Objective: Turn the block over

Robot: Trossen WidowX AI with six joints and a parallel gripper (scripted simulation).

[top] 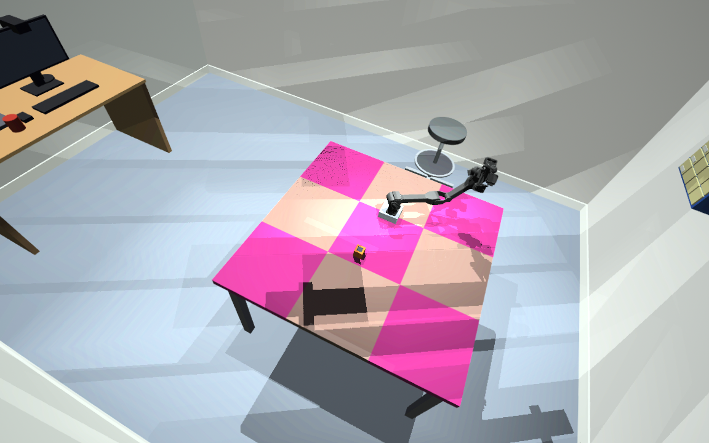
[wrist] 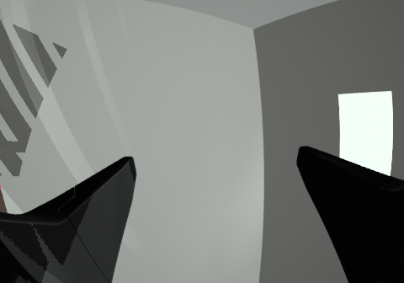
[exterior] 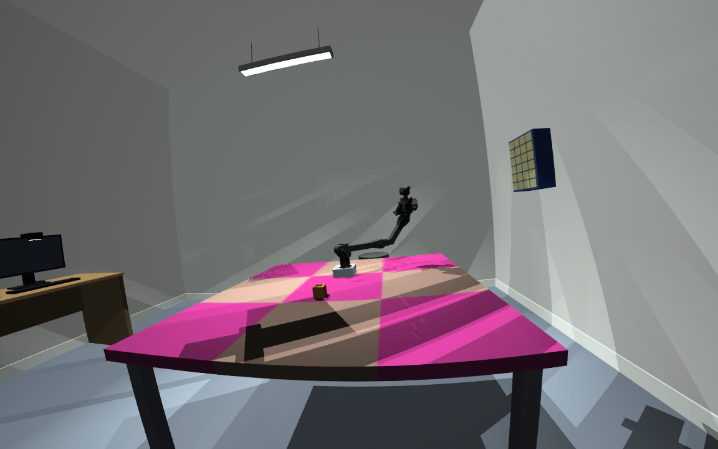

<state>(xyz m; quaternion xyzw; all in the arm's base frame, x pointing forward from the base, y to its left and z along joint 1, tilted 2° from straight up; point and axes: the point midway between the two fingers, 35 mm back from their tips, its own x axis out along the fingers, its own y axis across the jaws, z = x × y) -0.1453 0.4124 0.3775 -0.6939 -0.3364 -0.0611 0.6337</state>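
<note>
My gripper tip is now 48 cm short of the orange block, 45 cm to the left of it and 42 cm above it.
</note>
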